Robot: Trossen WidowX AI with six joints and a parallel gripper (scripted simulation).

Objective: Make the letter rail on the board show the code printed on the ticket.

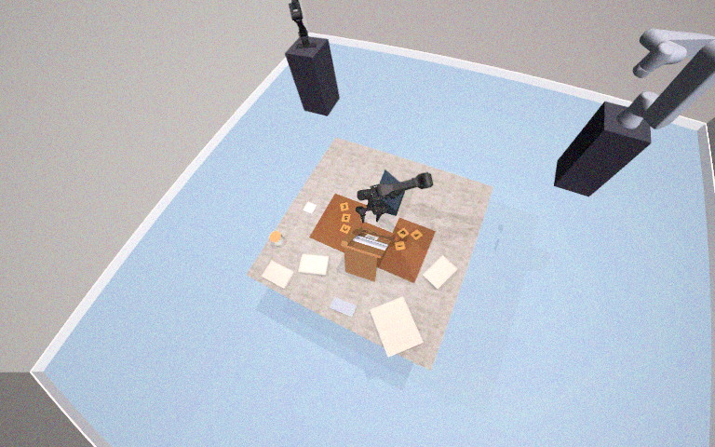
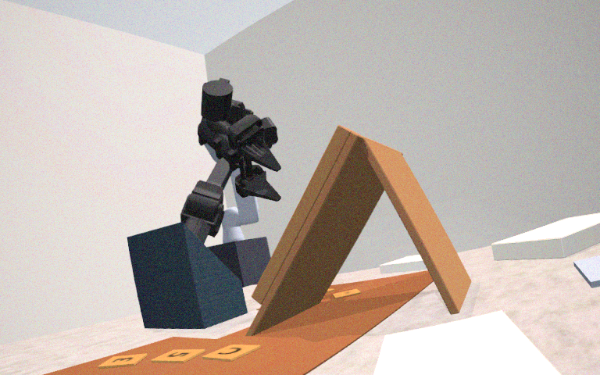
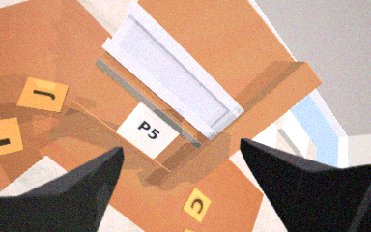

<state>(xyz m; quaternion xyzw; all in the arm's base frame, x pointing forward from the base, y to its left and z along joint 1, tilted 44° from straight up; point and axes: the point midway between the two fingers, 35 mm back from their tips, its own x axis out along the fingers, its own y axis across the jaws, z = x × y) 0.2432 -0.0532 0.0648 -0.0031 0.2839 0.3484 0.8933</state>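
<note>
Right now my gripper tip is 7 cm past the orange tile marked 5, 23 cm to the left of it and 24 cm above it. From my gripper tip the other things lie so: j tile: 2 cm behind, 19 cm to the left, 24 cm below; then white ticket: 3 cm ahead, 1 cm to the left, 14 cm below; then brown mat: 6 cm behind, 1 cm to the right, 24 cm below.
</note>
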